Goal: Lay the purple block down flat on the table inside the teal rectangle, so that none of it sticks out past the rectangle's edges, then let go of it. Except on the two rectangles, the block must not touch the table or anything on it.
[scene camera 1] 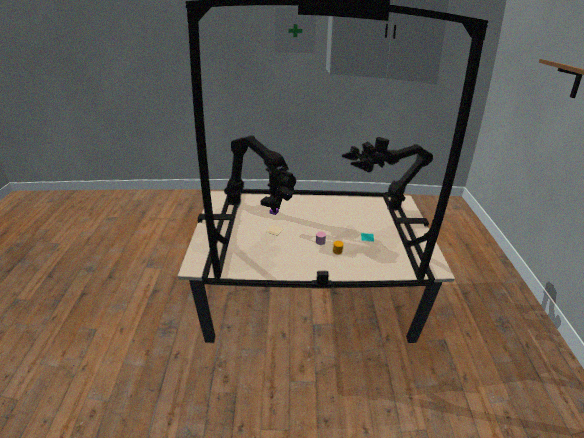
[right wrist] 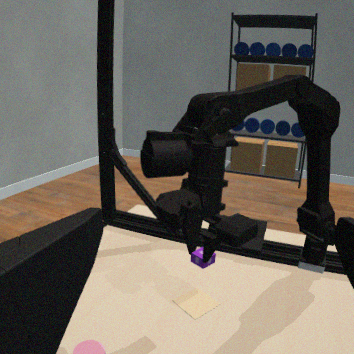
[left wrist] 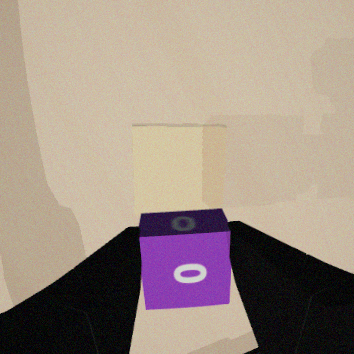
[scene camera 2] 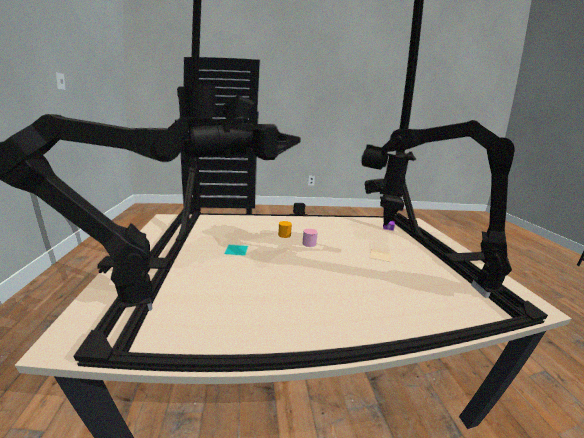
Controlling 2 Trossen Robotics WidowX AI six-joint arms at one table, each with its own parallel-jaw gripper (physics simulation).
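Purple block held by my left gripper, clear of everything else. Right gripper open, holding nothing.
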